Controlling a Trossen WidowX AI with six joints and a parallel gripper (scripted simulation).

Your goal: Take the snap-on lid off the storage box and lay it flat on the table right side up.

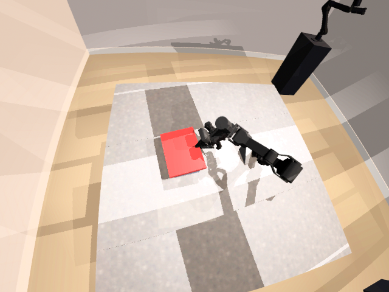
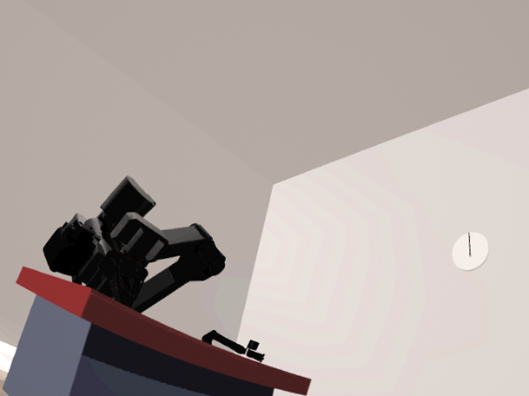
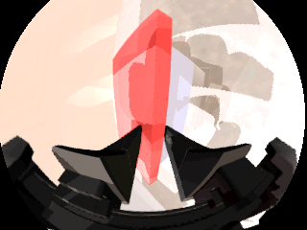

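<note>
The red lid is 8 cm ahead of my gripper tip and 1 cm to the left of it. Also, from my gripper tip: storage box: 7 cm ahead, 1 cm to the left, 5 cm below.
</note>
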